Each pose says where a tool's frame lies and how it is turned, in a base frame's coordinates. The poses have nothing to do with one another.
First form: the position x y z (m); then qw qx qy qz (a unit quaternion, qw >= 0).
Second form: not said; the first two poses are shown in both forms.
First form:
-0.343, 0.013, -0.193, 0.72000, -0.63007, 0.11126, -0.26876
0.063, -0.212, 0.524, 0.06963, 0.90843, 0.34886, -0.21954
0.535, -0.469, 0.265, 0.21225, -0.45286, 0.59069, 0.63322
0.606, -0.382, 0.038, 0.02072, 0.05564, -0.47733, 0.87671
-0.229, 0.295, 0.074, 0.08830, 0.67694, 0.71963, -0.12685
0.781, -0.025, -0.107, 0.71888, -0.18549, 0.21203, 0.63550
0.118, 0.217, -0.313, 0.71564, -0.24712, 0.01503, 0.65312
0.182, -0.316, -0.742, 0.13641, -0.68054, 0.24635, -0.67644
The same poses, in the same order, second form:
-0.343, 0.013, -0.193; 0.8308, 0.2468, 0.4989; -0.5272, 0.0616, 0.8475; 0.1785, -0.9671, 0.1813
0.063, -0.212, 0.524; 0.6602, 0.6644, -0.3503; 0.6033, -0.7469, -0.2797; -0.4475, -0.0267, -0.8939
0.535, -0.469, 0.265; -0.4997, -0.8038, -0.3228; -0.2662, -0.2121, 0.9403; -0.8243, 0.5558, -0.1080
0.606, -0.382, 0.038; -0.9929, -0.0894, 0.0778; -0.0168, -0.5434, -0.8393; 0.1173, -0.8347, 0.5381
-0.229, 0.295, 0.074; -0.0679, 0.9967, -0.0447; 0.9519, 0.0513, -0.3021; -0.2988, -0.0630, -0.9522
0.781, -0.025, -0.107; 0.1024, -0.9923, 0.0691; 0.8350, 0.1235, 0.5362; -0.5406, 0.0028, 0.8413
0.118, 0.217, -0.313; 0.1464, -0.9422, -0.3013; 0.9274, 0.0247, 0.3733; -0.3443, -0.3341, 0.8774
0.182, -0.316, -0.742; -0.0365, -0.1508, 0.9879; -0.5198, -0.8414, -0.1476; 0.8535, -0.5189, -0.0476

